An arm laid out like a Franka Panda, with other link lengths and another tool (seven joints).
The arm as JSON. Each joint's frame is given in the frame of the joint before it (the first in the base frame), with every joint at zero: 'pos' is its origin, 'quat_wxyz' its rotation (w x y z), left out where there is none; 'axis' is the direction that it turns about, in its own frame. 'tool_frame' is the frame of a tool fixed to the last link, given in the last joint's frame.
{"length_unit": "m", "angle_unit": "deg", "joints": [
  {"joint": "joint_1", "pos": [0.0, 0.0, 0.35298], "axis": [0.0, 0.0, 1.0]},
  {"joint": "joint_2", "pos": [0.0, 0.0, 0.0], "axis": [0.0, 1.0, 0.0]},
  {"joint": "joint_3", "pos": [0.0, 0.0, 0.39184], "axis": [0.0, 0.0, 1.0]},
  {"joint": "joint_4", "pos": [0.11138, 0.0, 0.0], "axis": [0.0, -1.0, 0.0]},
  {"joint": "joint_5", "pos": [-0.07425, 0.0, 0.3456], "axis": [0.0, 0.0, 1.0]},
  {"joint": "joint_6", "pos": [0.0, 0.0, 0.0], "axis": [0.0, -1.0, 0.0]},
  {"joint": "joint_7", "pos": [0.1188, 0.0, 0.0], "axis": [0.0, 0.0, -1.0]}
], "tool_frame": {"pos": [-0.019, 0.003, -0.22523], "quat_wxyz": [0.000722, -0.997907, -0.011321, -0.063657]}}
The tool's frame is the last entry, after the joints.
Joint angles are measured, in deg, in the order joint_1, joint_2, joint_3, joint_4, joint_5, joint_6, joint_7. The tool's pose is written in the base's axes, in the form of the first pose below.
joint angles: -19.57 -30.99 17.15 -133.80 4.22 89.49 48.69
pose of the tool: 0.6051 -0.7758 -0.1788 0.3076; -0.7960 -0.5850 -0.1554 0.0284; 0.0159 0.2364 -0.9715 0.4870; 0 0 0 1
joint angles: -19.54 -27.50 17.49 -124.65 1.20 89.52 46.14
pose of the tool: 0.6632 -0.7446 -0.0756 0.3530; -0.7415 -0.6399 -0.2016 0.0220; 0.1017 0.1898 -0.9765 0.5341; 0 0 0 1
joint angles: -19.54 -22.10 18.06 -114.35 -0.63 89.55 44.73
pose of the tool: 0.6949 -0.7189 0.0181 0.4061; -0.6995 -0.6816 -0.2147 0.0203; 0.1667 0.1366 -0.9765 0.5783; 0 0 0 1
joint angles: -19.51 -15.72 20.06 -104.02 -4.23 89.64 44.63
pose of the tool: 0.7182 -0.6887 0.0991 0.4612; -0.6517 -0.7157 -0.2510 0.0219; 0.2438 0.1157 -0.9629 0.6133; 0 0 0 1
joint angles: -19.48 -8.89 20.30 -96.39 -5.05 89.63 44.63
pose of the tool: 0.7225 -0.6806 0.1218 0.5097; -0.6477 -0.7279 -0.2251 0.0152; 0.2419 0.0837 -0.9667 0.6200; 0 0 0 1
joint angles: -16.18 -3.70 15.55 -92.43 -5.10 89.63 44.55
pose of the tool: 0.7118 -0.6947 0.1033 0.5412; -0.6708 -0.7161 -0.1931 -0.0065; 0.2081 0.0681 -0.9757 0.6079; 0 0 0 1
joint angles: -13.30 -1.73 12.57 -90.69 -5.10 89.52 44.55
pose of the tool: 0.7116 -0.6955 0.0990 0.5534; -0.6741 -0.7157 -0.1827 -0.0102; 0.1979 0.0633 -0.9782 0.6035; 0 0 0 1
